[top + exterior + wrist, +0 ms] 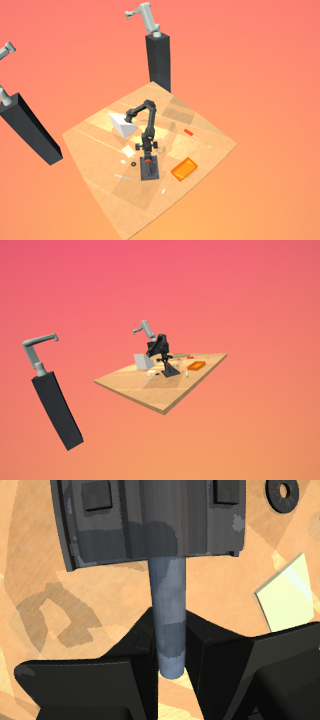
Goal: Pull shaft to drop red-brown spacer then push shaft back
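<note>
My gripper tip is now 6 cm short of the blue-grey shaft, 3 cm to the left of it and 3 cm below it. The rest, counted from my gripper tip: red-brown spacer: 11 cm ahead, 6 cm to the right, 3 cm above; grey support: 13 cm ahead, 7 cm to the right; pale card: 12 cm behind, 14 cm to the right, 4 cm below.
</note>
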